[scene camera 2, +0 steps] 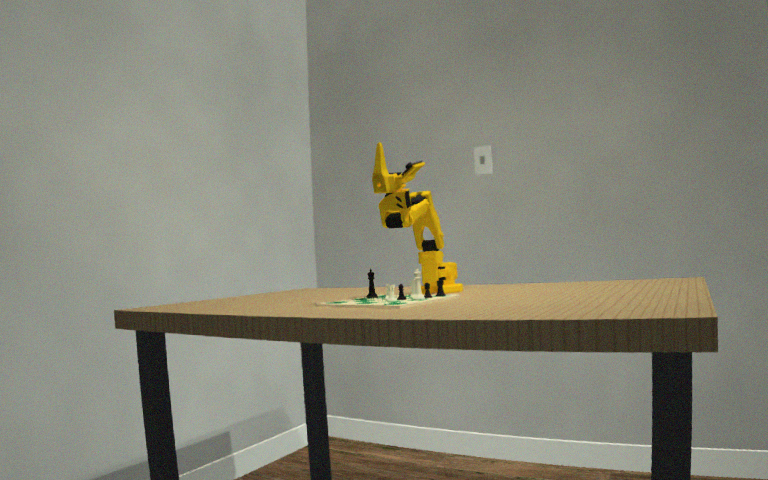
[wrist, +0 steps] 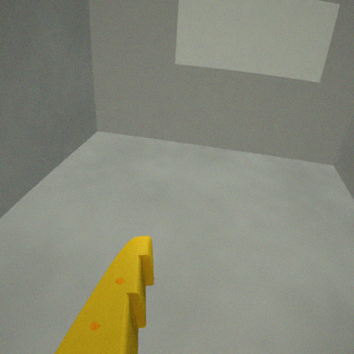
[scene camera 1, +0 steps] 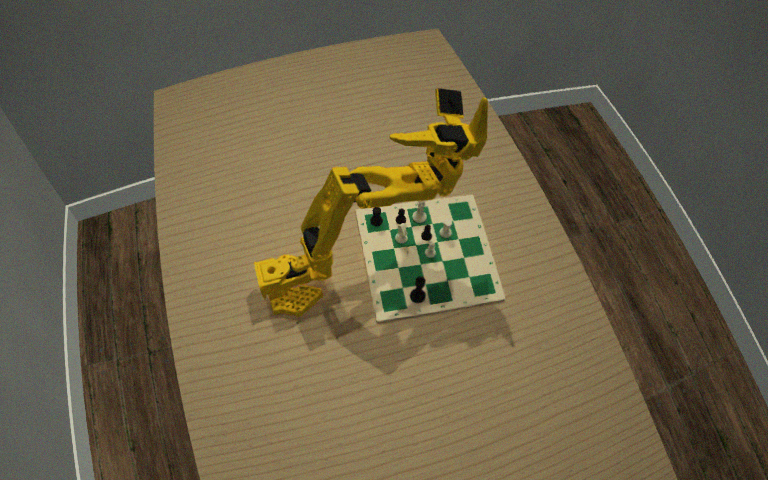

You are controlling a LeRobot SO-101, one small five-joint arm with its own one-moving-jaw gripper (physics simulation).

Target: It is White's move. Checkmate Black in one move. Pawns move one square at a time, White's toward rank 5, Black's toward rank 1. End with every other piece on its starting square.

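Frame: origin at the arm's base, x back, y right, z up, level; metres.
Seen in the pictures: hand at its tool point: (scene camera 2: 380, 144) (scene camera 1: 482, 100); arm's base at its link origin: (scene camera 1: 303, 284).
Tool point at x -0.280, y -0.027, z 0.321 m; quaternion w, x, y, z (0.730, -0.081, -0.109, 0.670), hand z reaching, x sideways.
Note:
Pixels of each thing's top centre, then the offset from my tool point to it. "*": a spot on its surface instead.
- white board at a spot on its surface: (scene camera 1: 496, 294) (scene camera 2: 324, 303) * dx -0.021, dy +0.144, dz -0.314 m
- tall black king at its top centre: (scene camera 1: 421, 278) (scene camera 2: 370, 269) dx +0.107, dy +0.105, dz -0.251 m
- dark piece at its top centre: (scene camera 1: 376, 210) (scene camera 2: 439, 280) dx +0.127, dy -0.054, dz -0.281 m
- tall white king at its top centre: (scene camera 1: 422, 196) (scene camera 2: 417, 268) dx +0.052, dy -0.040, dz -0.251 m
- short white piece at its top centre: (scene camera 1: 447, 222) (scene camera 2: 390, 284) dx +0.019, dy +0.004, dz -0.281 m
- small white piece at its top centre: (scene camera 1: 432, 243) dx +0.059, dy +0.035, dz -0.283 m
The green and white board (scene camera 1: 496, 294) (scene camera 2: 326, 304) lies on the table. A tall black king (scene camera 1: 417, 291) (scene camera 2: 371, 287) stands near its lower edge in the first scene view. Near the far edge stand a dark piece (scene camera 1: 376, 217) in the corner, a black pawn (scene camera 1: 400, 215) and the tall white king (scene camera 1: 419, 215) (scene camera 2: 417, 287). Closer in are a white piece (scene camera 1: 401, 235), another black pawn (scene camera 1: 427, 232), a short white piece (scene camera 1: 446, 230) and a small white piece (scene camera 1: 430, 250). All stand upright. My gripper (scene camera 1: 437, 118) (scene camera 2: 400, 153) is open and empty, high above the board's far side, jaws tilted up.
The wooden table (scene camera 1: 271, 396) (scene camera 2: 509, 333) carries the yellow arm base (scene camera 1: 283, 274) (scene camera 2: 447, 277), left of the board in the first scene view. The arm reaches over the board's far edge. The wrist view shows one notched jaw, walls and a bright ceiling panel (wrist: 255, 37).

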